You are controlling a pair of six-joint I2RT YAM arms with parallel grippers.
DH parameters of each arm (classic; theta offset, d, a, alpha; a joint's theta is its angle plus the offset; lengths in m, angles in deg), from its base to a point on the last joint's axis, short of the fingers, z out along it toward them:
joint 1: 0 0.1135 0.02 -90
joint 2: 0 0 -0.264 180
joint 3: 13.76 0 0.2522 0
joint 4: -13.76 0 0.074 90
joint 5: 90 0 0 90
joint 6: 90 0.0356 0 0
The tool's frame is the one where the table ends.
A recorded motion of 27 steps. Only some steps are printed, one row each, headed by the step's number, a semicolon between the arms.
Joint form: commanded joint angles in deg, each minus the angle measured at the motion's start. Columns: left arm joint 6, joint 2, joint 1, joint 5, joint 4, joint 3; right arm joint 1, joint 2, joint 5, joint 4, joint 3, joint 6.
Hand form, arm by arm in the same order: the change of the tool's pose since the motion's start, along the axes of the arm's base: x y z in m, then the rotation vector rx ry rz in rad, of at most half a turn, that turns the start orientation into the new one. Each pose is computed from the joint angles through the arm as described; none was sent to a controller.
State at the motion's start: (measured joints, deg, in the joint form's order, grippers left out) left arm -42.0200 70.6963 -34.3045 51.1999 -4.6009 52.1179; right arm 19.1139 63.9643 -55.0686 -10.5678 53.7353 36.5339
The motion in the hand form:
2: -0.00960 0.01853 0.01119 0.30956 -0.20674 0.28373; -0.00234 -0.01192 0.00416 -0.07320 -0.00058 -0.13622
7: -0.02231 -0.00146 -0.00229 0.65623 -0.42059 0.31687; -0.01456 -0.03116 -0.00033 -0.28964 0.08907 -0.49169
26: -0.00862 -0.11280 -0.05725 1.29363 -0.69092 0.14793; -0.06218 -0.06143 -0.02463 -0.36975 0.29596 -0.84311
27: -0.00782 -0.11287 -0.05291 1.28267 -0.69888 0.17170; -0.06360 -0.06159 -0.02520 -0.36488 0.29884 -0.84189
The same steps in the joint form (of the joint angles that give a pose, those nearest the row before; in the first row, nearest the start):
2: 14.07 -4.51 -0.47 -24.90 -17.96 4.10; -1.88 -1.66 7.00 -6.22 1.47 -2.32
7: 25.95 -1.90 -8.68 -47.09 -26.39 6.15; -2.91 -5.30 28.95 -19.24 2.56 -1.91
26: 36.07 27.59 -23.56 -78.26 -39.88 25.07; -5.09 -17.44 45.05 -30.84 -4.55 9.37
27: 35.83 27.20 -23.50 -78.84 -39.41 25.38; -5.06 -17.84 44.87 -30.89 -4.82 9.64

